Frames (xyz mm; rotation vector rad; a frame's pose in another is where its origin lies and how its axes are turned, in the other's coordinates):
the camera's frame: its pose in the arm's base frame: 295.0 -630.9 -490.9 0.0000 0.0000 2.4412
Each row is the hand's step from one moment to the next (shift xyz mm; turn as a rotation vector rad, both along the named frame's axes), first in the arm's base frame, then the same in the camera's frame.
Working: the arm's base frame: its pose in the camera's frame: 632.2 -292.2 490.9 0.0000 0.0000 -2.4412

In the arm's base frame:
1: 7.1 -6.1 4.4 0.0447 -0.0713 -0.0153
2: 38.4 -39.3 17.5 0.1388 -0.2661 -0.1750
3: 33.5 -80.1 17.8 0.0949 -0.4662 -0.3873
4: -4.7 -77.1 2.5 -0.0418 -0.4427 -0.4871
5: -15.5 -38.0 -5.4 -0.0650 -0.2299 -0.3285
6: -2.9 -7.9 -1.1 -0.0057 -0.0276 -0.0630
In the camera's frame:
1: -9.4 0.1 4.4 -0.0801 0.0257 -0.0153
2: -54.7 5.3 17.5 -0.2776 0.1140 -0.1750
3: -77.2 39.7 17.8 -0.3730 0.2953 -0.3873
4: -46.1 62.0 2.5 -0.2534 0.3654 -0.4871
5: -12.6 39.0 -5.4 -0.0985 0.2177 -0.3285
6: -2.9 7.9 -1.1 -0.0134 0.0248 -0.0630

